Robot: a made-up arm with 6 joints. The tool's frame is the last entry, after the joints.
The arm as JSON. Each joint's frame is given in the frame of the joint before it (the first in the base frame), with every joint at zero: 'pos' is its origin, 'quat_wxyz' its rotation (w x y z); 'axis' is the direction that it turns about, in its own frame. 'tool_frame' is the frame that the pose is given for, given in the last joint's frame.
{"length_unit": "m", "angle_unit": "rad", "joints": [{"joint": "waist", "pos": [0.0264, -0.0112, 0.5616], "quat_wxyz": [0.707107, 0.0, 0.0, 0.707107], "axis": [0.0, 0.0, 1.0]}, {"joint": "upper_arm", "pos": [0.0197, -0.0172, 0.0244], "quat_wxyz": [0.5, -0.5, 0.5, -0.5], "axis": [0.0, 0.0, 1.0]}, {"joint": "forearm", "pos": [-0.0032, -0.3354, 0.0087], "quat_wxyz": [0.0, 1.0, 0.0, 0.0], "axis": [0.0, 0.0, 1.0]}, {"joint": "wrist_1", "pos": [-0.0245, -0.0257, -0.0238], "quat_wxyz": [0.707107, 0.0, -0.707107, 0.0], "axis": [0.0, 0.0, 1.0]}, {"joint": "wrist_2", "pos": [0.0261, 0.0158, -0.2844], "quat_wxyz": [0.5, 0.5, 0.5, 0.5], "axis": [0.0, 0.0, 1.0]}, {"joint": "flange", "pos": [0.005, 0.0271, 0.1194], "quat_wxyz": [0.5, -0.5, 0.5, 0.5], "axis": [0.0, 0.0, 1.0]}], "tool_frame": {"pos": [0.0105, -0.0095, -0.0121], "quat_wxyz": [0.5, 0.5, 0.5, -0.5]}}
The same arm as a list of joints. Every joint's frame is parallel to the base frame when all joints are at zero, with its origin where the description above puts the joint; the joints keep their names.
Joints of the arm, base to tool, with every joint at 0 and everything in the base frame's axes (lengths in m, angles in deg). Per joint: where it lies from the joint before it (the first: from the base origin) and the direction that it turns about. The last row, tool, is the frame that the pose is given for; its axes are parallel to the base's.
waist: offset 0.0264 -0.0112 0.5616 axis +z
upper_arm: offset 0.0172 0.0197 0.0244 axis +y
forearm: offset -0.0032 0.0087 0.3354 axis -y
wrist_1: offset -0.0245 0.0238 -0.0257 axis -x
wrist_2: offset 0.2844 -0.0261 0.0158 axis -y
flange: offset -0.0271 -0.1194 0.0050 axis -x
tool: offset 0.0121 0.0105 0.0095

